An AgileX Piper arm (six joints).
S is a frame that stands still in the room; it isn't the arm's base.
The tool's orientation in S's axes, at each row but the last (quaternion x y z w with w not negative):
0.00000 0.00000 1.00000 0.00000
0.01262 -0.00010 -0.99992 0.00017
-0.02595 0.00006 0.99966 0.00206
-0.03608 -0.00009 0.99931 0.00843
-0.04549 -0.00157 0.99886 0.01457
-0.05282 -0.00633 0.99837 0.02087
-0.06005 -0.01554 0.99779 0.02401
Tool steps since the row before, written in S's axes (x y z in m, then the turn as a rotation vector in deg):
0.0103 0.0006 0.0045 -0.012 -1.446 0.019
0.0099 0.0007 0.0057 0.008 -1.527 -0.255
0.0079 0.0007 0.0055 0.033 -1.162 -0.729
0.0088 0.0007 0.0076 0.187 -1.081 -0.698
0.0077 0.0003 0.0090 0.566 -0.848 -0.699
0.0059 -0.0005 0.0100 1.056 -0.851 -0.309
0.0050 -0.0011 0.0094 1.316 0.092 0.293
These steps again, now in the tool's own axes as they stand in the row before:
-0.0103 -0.0006 0.0045 0.012 1.446 0.019
-0.0100 -0.0007 0.0054 -0.001 1.527 -0.255
-0.0082 -0.0007 0.0051 0.000 1.162 -0.730
-0.0093 -0.0009 0.0069 -0.154 1.078 -0.710
-0.0085 -0.0006 0.0083 -0.525 0.834 -0.746
-0.0069 0.0001 0.0093 -1.053 0.811 -0.410
-0.0061 0.0005 0.0088 -1.335 -0.162 0.129

